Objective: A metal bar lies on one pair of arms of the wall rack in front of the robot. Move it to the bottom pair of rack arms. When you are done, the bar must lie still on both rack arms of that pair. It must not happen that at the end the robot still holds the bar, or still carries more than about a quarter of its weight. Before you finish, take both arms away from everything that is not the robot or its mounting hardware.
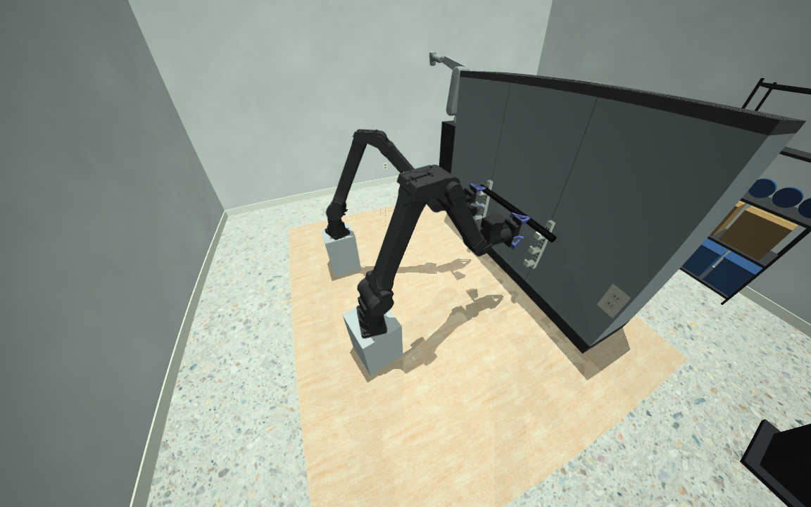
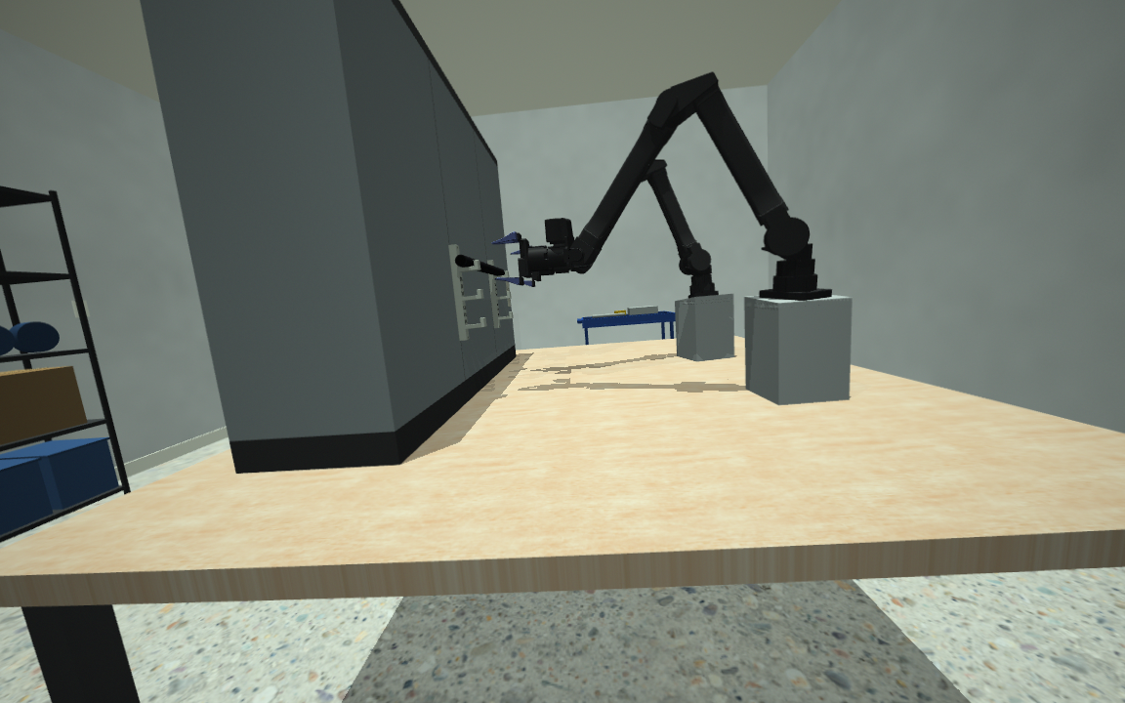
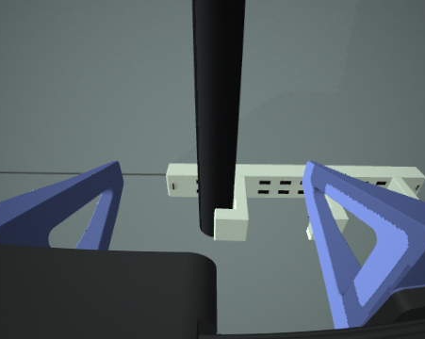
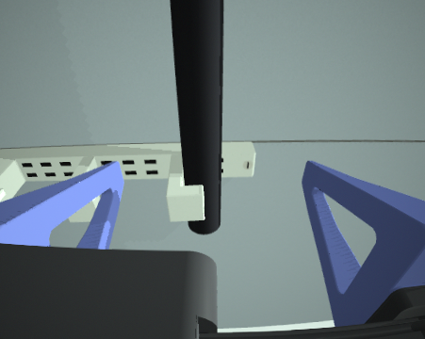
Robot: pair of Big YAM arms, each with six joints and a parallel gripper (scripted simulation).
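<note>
Right now the metal bar is 150 mm to the left of my right hand, 70 mm ahead of it and 10 mm below it. Round my right hand: grey wall panel (260 mm ahead, 150 mm to the left, 70 mm above).
The metal bar lies 6 cm ahead of my left hand and 15 cm to the right of it. From my left hand the other things lie so: grey wall panel (25 cm ahead, 14 cm to the right, 7 cm above).
</note>
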